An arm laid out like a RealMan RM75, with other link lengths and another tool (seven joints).
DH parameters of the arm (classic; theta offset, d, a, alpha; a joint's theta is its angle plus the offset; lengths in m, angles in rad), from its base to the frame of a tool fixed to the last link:
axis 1: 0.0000 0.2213 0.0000 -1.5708
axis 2: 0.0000 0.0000 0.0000 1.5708
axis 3: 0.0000 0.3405 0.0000 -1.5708
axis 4: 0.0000 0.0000 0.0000 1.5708
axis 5: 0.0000 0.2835 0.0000 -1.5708
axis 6: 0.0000 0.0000 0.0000 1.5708
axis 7: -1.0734 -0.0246 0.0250 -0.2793
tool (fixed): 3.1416 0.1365 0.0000 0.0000
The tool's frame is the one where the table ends.
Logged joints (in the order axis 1, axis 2, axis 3, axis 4, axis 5, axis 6, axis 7), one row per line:
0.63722 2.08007 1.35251 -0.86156 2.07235 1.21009 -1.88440
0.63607 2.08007 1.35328 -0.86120 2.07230 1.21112 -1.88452
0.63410 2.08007 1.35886 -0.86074 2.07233 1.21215 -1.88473
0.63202 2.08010 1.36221 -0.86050 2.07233 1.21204 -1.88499
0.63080 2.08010 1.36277 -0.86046 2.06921 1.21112 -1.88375
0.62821 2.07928 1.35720 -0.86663 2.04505 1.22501 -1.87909
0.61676 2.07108 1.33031 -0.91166 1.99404 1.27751 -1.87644
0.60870 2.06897 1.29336 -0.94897 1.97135 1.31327 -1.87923
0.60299 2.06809 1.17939 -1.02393 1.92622 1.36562 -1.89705
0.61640 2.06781 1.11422 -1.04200 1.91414 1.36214 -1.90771
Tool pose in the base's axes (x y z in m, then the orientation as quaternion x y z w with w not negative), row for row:
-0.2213 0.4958 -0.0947 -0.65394 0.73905 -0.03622 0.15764
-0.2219 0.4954 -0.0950 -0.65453 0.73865 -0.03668 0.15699
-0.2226 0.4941 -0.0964 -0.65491 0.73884 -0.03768 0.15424
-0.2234 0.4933 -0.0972 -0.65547 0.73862 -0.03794 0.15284
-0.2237 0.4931 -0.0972 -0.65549 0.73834 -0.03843 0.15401
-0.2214 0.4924 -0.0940 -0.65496 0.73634 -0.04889 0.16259
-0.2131 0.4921 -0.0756 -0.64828 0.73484 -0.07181 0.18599
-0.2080 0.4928 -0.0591 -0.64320 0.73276 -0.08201 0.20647
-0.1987 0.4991 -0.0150 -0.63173 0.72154 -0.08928 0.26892
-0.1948 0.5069 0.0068 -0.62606 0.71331 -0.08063 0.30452
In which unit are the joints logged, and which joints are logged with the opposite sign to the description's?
The joints are logged in radians. Opposite sign: axis 1, axis 2, axis 4.
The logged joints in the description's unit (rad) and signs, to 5 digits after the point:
-0.63722 -2.08007 1.35251 0.86156 2.07235 1.21009 -1.88440
-0.63607 -2.08007 1.35328 0.86120 2.07230 1.21112 -1.88452
-0.63410 -2.08007 1.35886 0.86074 2.07233 1.21215 -1.88473
-0.63202 -2.08010 1.36221 0.86050 2.07233 1.21204 -1.88499
-0.63080 -2.08010 1.36277 0.86046 2.06921 1.21112 -1.88375
-0.62821 -2.07928 1.35720 0.86663 2.04505 1.22501 -1.87909
-0.61676 -2.07108 1.33031 0.91166 1.99404 1.27751 -1.87644
-0.60870 -2.06897 1.29336 0.94897 1.97135 1.31327 -1.87923
-0.60299 -2.06809 1.17939 1.02393 1.92622 1.36562 -1.89705
-0.61640 -2.06781 1.11422 1.04200 1.91414 1.36214 -1.90771

